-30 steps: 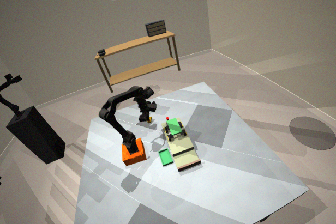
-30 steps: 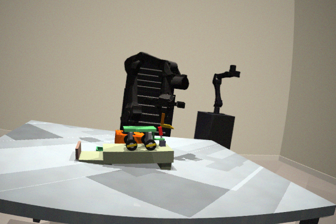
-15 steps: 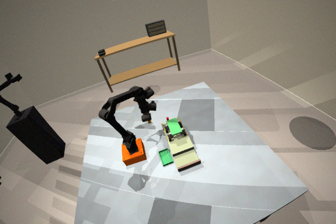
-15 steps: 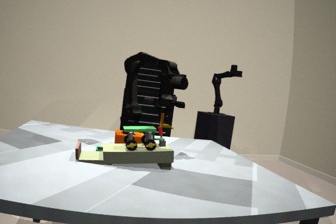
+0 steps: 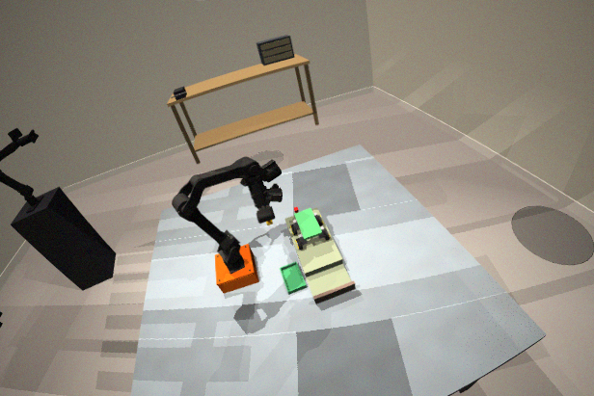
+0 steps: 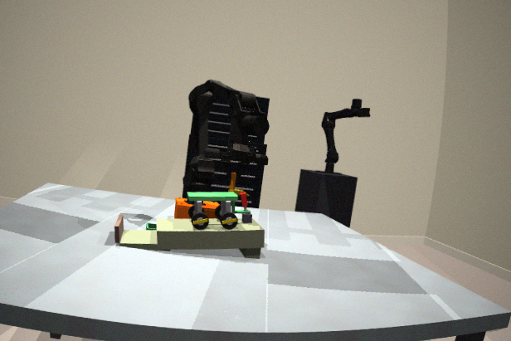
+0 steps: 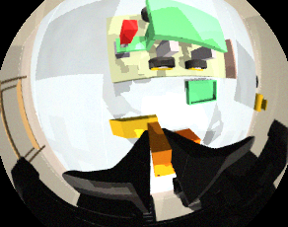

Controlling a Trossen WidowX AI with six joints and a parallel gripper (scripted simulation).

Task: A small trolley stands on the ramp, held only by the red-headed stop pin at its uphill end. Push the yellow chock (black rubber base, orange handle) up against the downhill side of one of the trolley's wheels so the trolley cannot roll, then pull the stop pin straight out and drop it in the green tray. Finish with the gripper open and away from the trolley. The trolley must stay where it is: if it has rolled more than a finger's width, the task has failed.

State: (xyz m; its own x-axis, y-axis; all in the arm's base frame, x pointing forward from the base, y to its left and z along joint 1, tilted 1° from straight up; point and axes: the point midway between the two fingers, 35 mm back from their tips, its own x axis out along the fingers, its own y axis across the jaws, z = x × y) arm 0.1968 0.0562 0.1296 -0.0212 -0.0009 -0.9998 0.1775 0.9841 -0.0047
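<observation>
Right now the red-headed stop pin is 120 mm ahead of my gripper tip and 40 mm below it. Also, from my gripper tip: green-topped trolley: 120 mm ahead, 90 mm to the right, 60 mm below; yellow chock: 20 mm to the left, 10 mm below; pale ramp: 120 mm ahead, 100 mm to the right, 120 mm below.
</observation>
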